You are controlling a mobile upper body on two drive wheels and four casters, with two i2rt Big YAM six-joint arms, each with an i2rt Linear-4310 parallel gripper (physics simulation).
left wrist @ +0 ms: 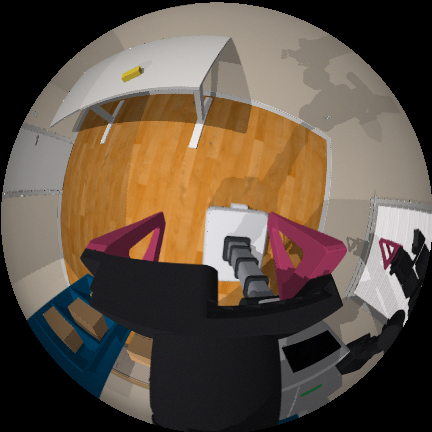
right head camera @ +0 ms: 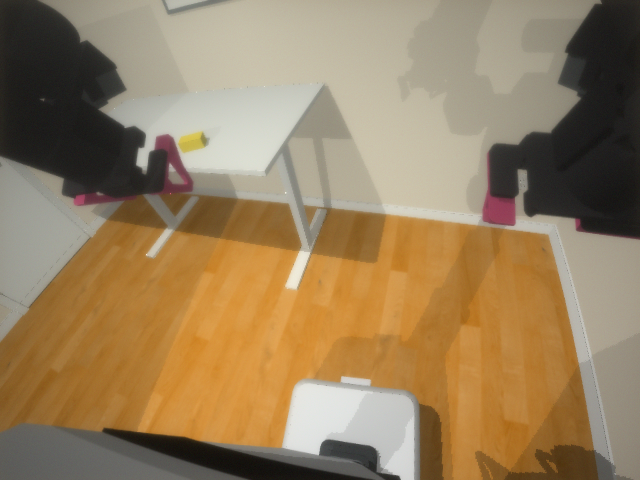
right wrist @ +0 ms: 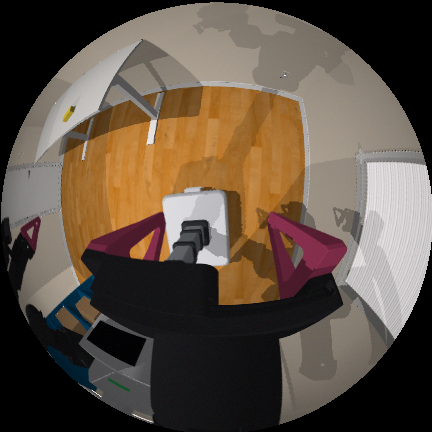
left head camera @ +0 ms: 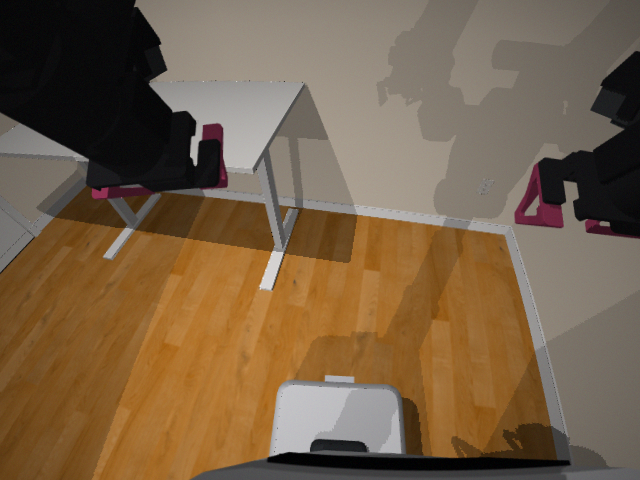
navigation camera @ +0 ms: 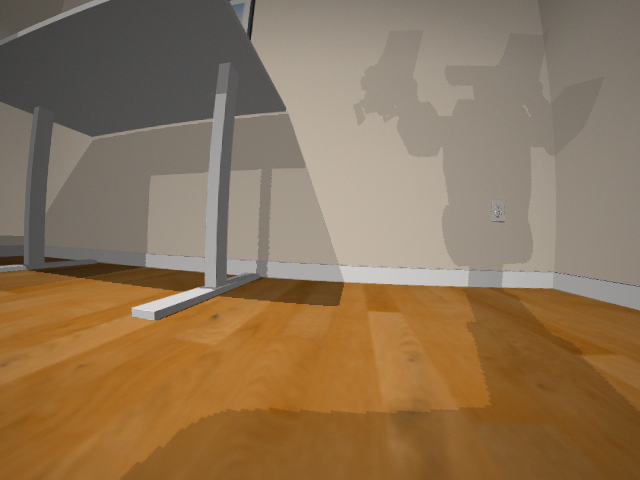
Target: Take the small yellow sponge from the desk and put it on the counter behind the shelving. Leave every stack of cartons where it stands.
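Frame: origin at the left arm's base, x ahead, y up, z right, level; metres.
Where they show: left gripper, fingertip midpoint: [left wrist: 215, 217] [right head camera: 162, 190] [right wrist: 37, 220] [left head camera: 189, 185]; right gripper, fingertip midpoint: [left wrist: 383, 240] [right head camera: 530, 220] [right wrist: 216, 217] [left head camera: 551, 223].
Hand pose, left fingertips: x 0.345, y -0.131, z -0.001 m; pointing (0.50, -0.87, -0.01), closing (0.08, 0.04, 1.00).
Each offset is from my left fingertips to the top centre of the thing. "spot": to the spot under its first point. Level surfaces: height alone.
The small yellow sponge {dx +0.674, dy -0.284, dz -0.485 m} [right head camera: 192, 141] [left wrist: 131, 74] [right wrist: 69, 113] lies on the white desk {dy -0.329 m} [left head camera: 237, 113] [right head camera: 248, 118] [left wrist: 180, 60] [right wrist: 102, 82]. In the left head camera view the sponge does not show; my left arm covers part of the desk. My left gripper [left head camera: 161, 190] [right head camera: 133, 193] [left wrist: 215, 217] is open and empty, apart from the sponge, and overlaps the desk's near edge in the head views. My right gripper [left head camera: 573, 225] [right head camera: 541, 225] [right wrist: 216, 217] is open and empty, at the right, away from the desk. I cannot make out the counter.
Blue shelving [left wrist: 95, 372] holding cartons {spot: dx -1.204, dy -0.155, dz -1.382 m} [left wrist: 62, 327] stands at the lower left of the left wrist view. The desk's near leg {spot: dx +0.832, dy -0.853, dz -0.174 m} [left head camera: 272, 206] [navigation camera: 219, 180] ends in a floor foot [navigation camera: 170, 304]. A wall meets the floor behind the desk. A window {spot: dx -0.070, dy -0.125, dz +1.309 m} [right wrist: 400, 210] is at the right.
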